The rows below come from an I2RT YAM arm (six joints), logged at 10 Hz.
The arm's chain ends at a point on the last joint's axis. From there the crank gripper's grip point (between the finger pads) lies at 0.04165 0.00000 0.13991 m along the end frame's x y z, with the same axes.
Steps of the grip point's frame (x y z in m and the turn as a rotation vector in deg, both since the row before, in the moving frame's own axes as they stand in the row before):
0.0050, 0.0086, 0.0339, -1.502, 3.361, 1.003
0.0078, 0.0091, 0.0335, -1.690, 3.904, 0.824
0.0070, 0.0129, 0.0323, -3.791, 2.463, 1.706
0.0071, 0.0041, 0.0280, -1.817, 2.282, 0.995
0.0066, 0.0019, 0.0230, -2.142, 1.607, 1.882
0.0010, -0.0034, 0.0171, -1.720, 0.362, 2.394
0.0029, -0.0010, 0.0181, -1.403, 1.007, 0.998
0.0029, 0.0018, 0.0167, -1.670, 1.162, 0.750
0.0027, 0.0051, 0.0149, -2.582, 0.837, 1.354
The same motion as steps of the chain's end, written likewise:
-0.0031, 0.0042, 0.0366, -1.502, 3.361, 1.003
-0.0016, 0.0044, 0.0367, -1.690, 3.904, 0.824
0.0012, 0.0024, 0.0346, -3.791, 2.463, 1.706
0.0016, -0.0011, 0.0299, -1.817, 2.282, 0.995
0.0028, -0.0047, 0.0243, -2.142, 1.607, 1.882
0.0002, -0.0094, 0.0175, -1.720, 0.362, 2.394
0.0005, -0.0052, 0.0189, -1.403, 1.007, 0.998
0.0001, -0.0028, 0.0176, -1.670, 1.162, 0.750
0.0007, -0.0022, 0.0157, -2.582, 0.837, 1.354

